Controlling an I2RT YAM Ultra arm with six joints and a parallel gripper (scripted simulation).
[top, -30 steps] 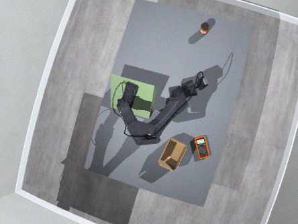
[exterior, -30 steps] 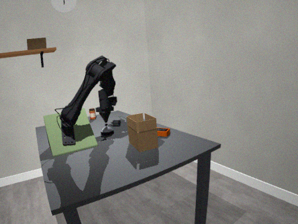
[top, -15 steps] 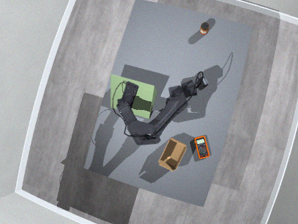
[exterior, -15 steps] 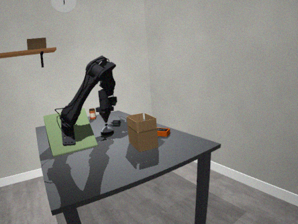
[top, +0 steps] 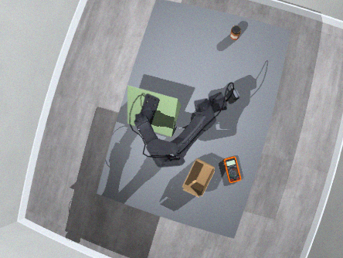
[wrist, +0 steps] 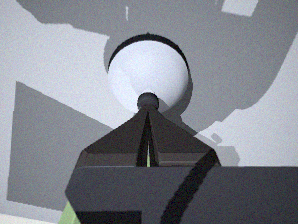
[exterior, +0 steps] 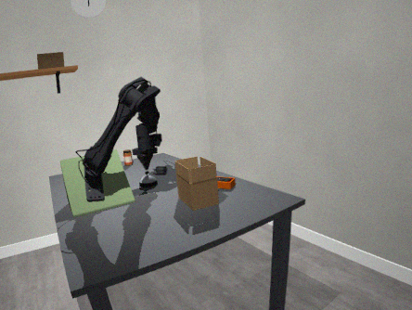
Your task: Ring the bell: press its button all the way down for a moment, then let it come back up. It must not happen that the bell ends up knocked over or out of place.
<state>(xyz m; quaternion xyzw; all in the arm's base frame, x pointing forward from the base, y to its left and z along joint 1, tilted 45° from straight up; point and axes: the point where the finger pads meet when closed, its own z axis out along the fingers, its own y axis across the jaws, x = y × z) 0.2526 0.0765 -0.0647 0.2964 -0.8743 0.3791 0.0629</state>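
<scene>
The dark button is 30 mm below my hand. Round my hand: bell (40 mm below); jar (10 mm behind, 480 mm to the left, 40 mm below).
</scene>
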